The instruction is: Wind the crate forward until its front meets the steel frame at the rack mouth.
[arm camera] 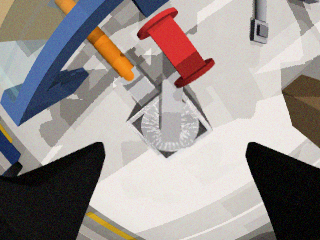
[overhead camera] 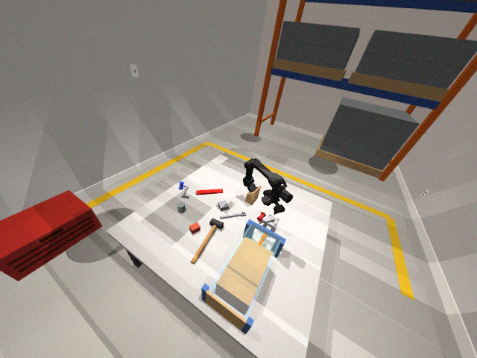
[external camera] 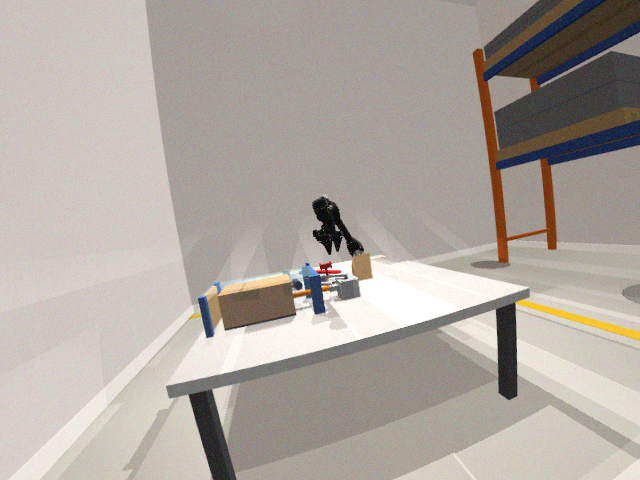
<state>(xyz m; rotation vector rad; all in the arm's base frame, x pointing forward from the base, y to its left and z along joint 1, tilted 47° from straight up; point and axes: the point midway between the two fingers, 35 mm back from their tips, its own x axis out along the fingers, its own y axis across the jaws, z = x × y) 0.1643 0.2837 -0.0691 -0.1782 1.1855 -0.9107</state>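
The red-knobbed winch handle lies 2 cm ahead of my gripper tip, 1 cm to the right of it and 11 cm below it. The rest, counted from my gripper tip: grey hand winch: 5 cm behind, 2 cm to the left, 19 cm below; red knob: 5 cm ahead, 3 cm to the right, 8 cm below; frame: 12 cm ahead, 5 cm to the left, 11 cm below.
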